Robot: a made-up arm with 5 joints.
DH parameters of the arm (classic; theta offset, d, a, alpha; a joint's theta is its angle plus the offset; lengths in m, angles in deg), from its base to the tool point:
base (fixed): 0 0 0.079 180
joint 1: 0 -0.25 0.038 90
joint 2: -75.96 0 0.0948 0
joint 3: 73.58 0 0.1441 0
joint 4: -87.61 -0.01 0 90
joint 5: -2.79 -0.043 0 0
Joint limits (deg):
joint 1: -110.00..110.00
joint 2: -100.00..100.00
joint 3: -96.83..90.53
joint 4: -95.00..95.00
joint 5: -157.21..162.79
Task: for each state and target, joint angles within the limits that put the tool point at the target. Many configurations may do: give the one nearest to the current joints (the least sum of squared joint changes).
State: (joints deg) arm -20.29 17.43 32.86 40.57 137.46
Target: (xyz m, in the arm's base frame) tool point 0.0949 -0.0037 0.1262
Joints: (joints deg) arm -24.68 68.73 56.85 33.77 137.46
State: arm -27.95 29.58 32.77 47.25 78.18
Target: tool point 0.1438 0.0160 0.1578
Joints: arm -22.49 28.34 62.82 63.85 78.18
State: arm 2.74 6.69 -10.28 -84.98 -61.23
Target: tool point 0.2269 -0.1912 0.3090
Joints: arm 49.91 18.83 7.49 -88.06 -61.23
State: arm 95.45 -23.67 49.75 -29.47 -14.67
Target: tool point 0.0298 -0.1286 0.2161
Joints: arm 106.77 -35.73 87.88 -36.01 -14.67
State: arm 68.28 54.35 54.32 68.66 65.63
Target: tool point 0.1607 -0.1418 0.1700
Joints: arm 56.55 27.33 28.19 67.99 65.63
